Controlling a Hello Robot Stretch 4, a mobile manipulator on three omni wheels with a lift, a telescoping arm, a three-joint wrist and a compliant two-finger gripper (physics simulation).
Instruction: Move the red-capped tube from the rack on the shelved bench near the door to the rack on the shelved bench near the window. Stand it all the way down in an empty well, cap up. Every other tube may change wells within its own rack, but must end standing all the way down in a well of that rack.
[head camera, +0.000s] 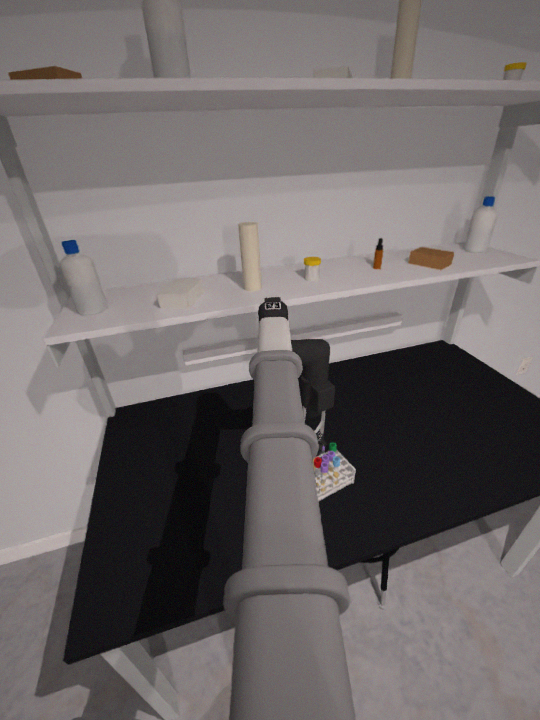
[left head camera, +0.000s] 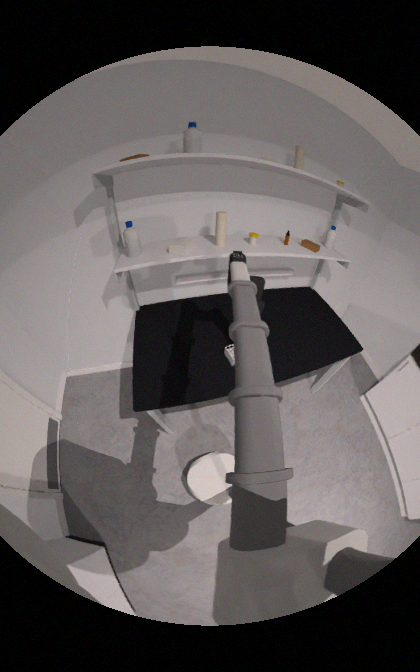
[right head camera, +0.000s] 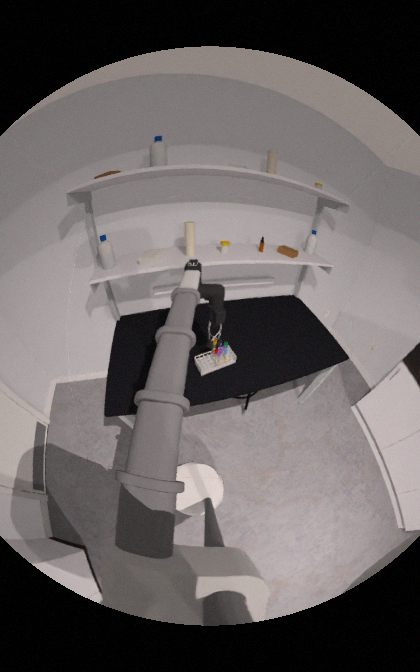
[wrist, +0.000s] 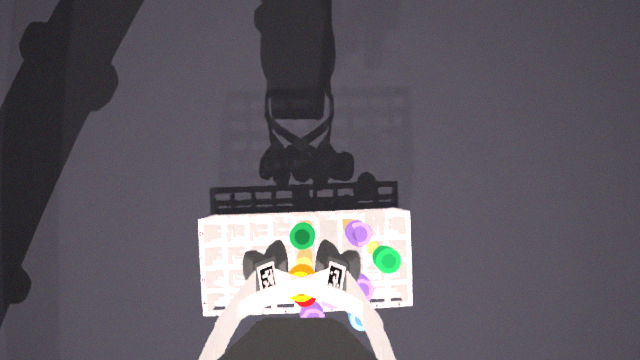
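Pixels of known places: gripper, fingertip midpoint: (right head camera: 213, 345) (wrist: 302, 259); robot's base, link origin: (left head camera: 215, 476) (right head camera: 194, 487).
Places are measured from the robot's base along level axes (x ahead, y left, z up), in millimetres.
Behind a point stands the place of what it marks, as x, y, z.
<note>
A white rack (head camera: 344, 485) @[662, -177, 746] (left head camera: 229, 354) @[621, -16, 786] (right head camera: 212, 369) @[617, -88, 748] (wrist: 202, 260) @[634, -10, 791] of tubes stands on the black bench. The red-capped tube (head camera: 317, 462) @[656, -98, 853] (right head camera: 216, 351) @[655, -103, 850] (wrist: 304, 302) @[658, -103, 853] stands in its occupied part, close behind the fingers in the wrist view and mostly hidden there. My gripper (right head camera: 215, 339) @[686, -88, 854] (wrist: 302, 259) @[686, -88, 854] points down over the rack. It is shut on a yellow-capped tube (right head camera: 215, 342) @[672, -96, 895] (wrist: 301, 270) @[689, -86, 899], which seems raised a little above its neighbours; its lower end is unclear. A green-capped tube (wrist: 302, 235) @[703, -80, 853] is just ahead of the fingertips, with another green-capped tube (wrist: 387, 259) @[713, -146, 853] to the right.
A purple-capped tube (wrist: 358, 233) @[722, -118, 853] and a light-blue-capped tube (head camera: 336, 461) @[657, -147, 853] (wrist: 357, 321) @[661, -146, 853] are near the fingers. The lower shelf (head camera: 139, 315) @[859, 338, 1191] carries bottles, a cylinder, a jar and boxes behind the arm. A round white stool (left head camera: 207, 477) @[6, 62, 187] (right head camera: 202, 485) @[29, -61, 187] stands in front of the bench.
</note>
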